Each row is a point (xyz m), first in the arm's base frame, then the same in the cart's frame.
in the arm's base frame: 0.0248 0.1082 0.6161
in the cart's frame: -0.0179 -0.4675 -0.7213
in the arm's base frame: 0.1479 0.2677 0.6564
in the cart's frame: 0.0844 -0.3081 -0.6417
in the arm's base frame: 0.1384 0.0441 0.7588
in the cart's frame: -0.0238 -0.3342 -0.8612
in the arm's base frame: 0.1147 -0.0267 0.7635
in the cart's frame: -0.0668 -0.3697 -0.9112
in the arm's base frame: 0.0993 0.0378 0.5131
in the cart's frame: -0.1540 -0.4408 -0.6779
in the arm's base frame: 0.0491 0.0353 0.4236
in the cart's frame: -0.1896 -0.5134 -0.6146
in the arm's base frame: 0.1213 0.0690 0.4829
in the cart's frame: -0.1547 -0.4222 -0.6329
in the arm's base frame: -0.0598 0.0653 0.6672
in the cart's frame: 0.0066 -0.5414 -0.7958
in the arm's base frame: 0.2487 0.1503 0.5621
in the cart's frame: -0.0910 -0.2639 -0.6318
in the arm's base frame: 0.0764 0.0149 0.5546
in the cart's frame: -0.1403 -0.4554 -0.7266
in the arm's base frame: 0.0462 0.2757 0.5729
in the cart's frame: 0.0773 -0.4252 -0.5816
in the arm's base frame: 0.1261 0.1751 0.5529
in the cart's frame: -0.0367 -0.3764 -0.6209
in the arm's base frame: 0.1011 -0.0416 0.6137
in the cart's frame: -0.1579 -0.4273 -0.8053
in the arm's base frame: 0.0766 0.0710 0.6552
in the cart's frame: -0.0412 -0.4156 -0.7699
